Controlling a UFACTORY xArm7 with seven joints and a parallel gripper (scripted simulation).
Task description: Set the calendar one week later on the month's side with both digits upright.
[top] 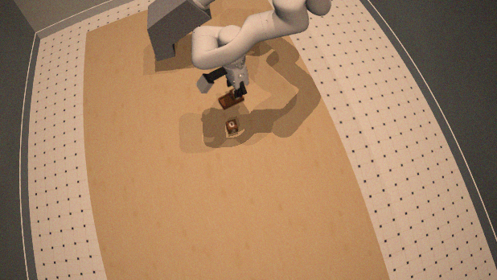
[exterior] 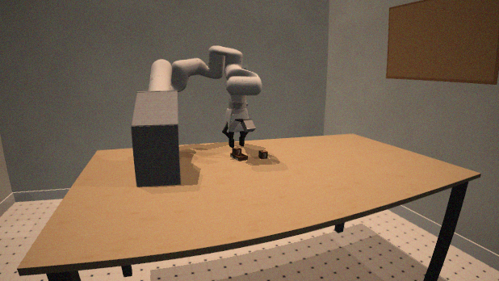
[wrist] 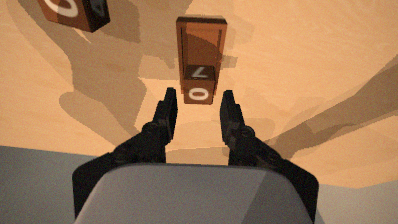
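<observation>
My gripper is now 60 mm above the brown tray and 20 mm to the left of it.
</observation>
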